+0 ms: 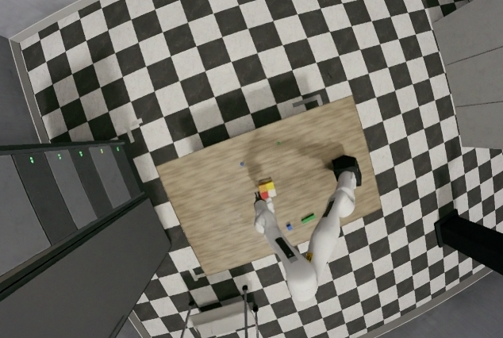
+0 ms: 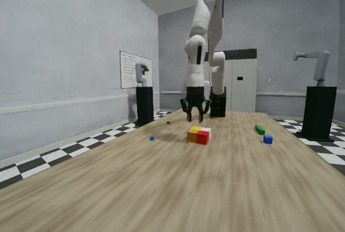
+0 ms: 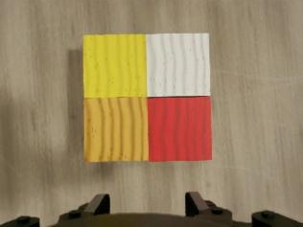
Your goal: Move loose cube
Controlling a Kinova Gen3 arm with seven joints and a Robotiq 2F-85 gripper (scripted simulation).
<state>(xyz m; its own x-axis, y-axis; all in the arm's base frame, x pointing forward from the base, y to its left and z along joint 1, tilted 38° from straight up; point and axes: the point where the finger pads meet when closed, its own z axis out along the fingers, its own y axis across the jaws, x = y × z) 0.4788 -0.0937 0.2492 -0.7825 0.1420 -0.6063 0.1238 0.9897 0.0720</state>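
My gripper is now 40 mm past the red cube, 30 mm to the right of it and 100 mm above it. Round my hand: green block: 250 mm behind, 350 mm to the left, 110 mm below.
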